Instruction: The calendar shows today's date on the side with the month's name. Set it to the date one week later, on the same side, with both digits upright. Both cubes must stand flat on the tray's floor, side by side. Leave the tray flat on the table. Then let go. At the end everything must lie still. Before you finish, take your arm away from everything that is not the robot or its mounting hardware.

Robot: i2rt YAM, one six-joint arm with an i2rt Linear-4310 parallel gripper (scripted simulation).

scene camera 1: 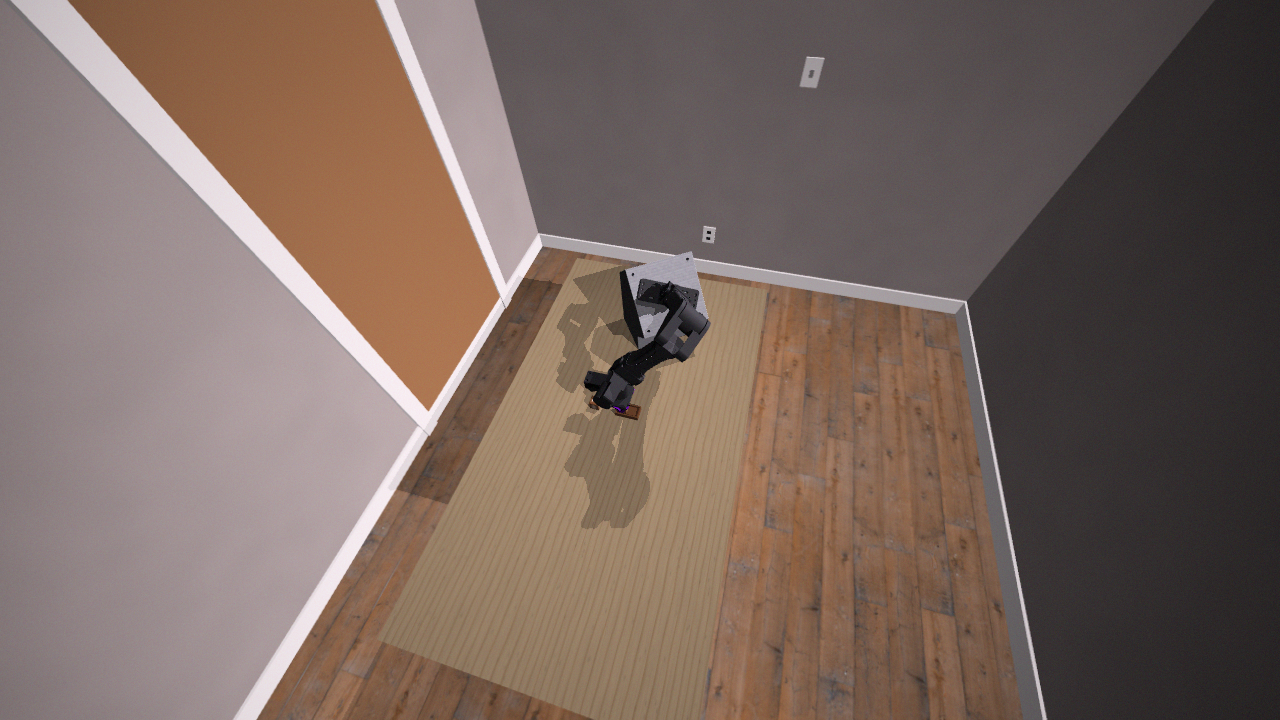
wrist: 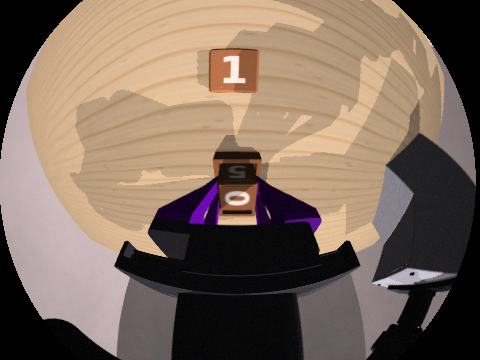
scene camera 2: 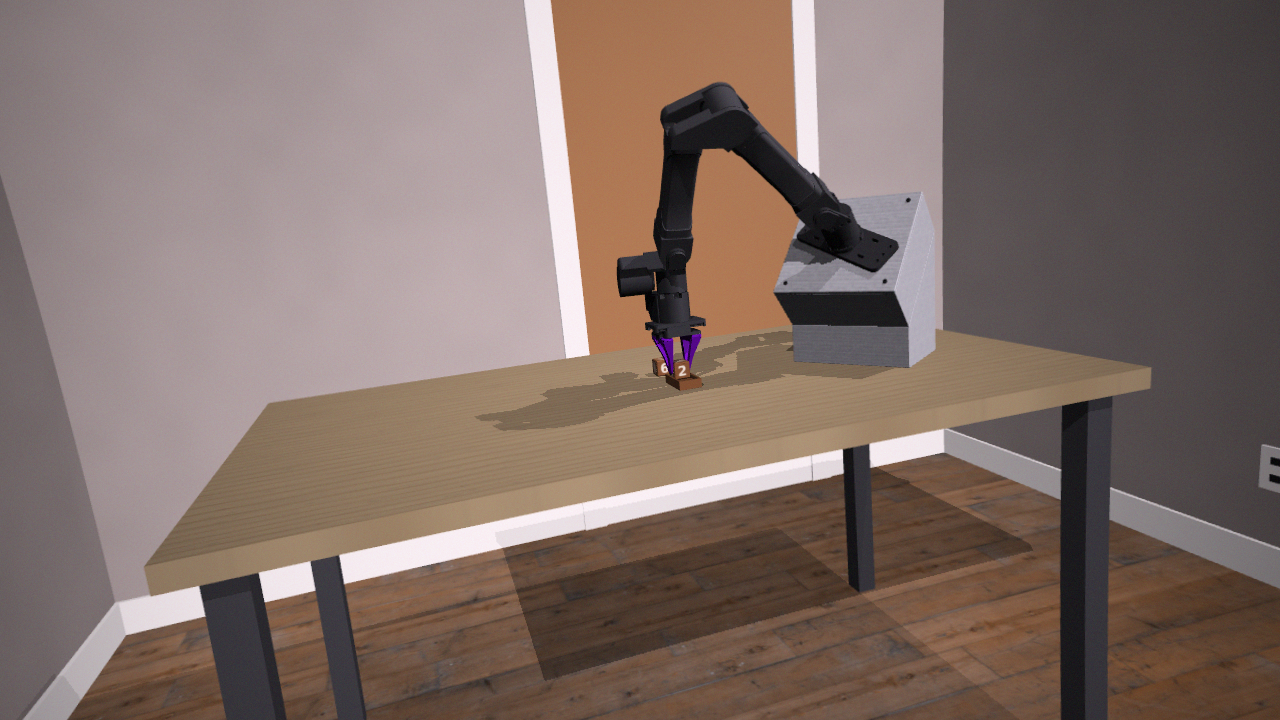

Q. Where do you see a brown tray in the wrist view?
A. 219, 157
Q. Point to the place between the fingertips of my gripper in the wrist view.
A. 237, 181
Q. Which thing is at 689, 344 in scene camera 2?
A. My gripper.
